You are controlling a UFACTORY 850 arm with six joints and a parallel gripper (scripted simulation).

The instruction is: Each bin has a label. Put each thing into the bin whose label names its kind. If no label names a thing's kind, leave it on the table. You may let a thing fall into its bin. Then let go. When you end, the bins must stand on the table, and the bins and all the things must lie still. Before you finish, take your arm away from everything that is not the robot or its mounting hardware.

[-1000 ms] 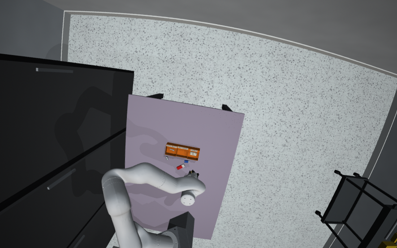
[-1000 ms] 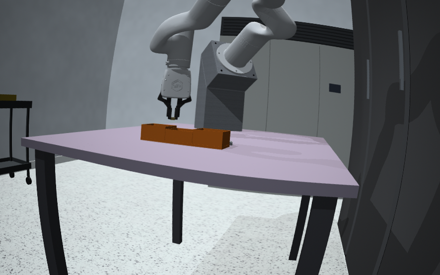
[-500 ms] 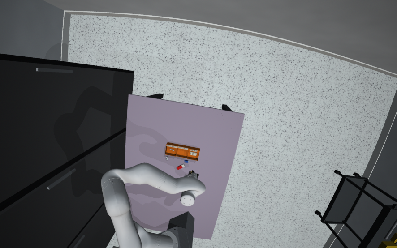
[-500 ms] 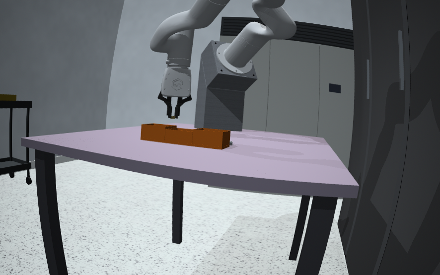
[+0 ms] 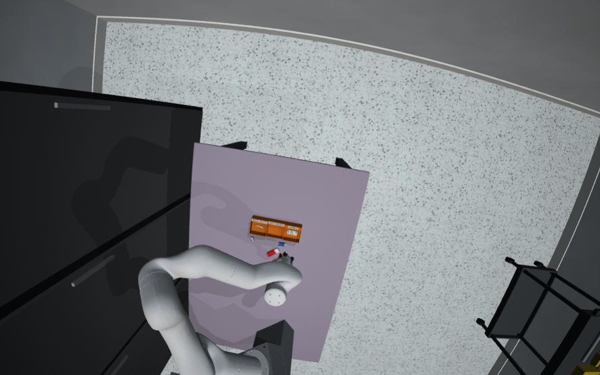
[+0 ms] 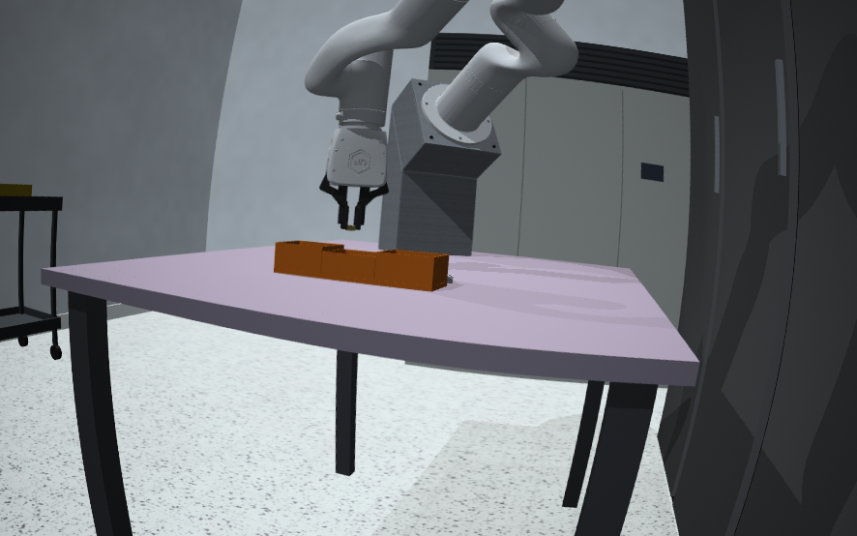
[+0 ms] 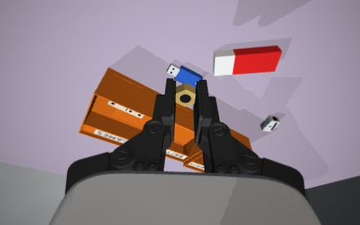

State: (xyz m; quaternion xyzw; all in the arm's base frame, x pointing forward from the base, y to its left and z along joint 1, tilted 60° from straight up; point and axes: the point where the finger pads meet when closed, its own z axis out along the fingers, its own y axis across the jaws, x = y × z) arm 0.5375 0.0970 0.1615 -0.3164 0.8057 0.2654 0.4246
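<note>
Right now my hand is 17 cm to the right of the grey bolt, 8 cm above it and 3 cm short of it. Also, from my hand: red-and-white block: 8 cm below, 5 cm behind, 3 cm to the left; then brass nut: 2 cm below; then blue USB stick: 8 cm below, 2 cm to the left, 2 cm ahead.
</note>
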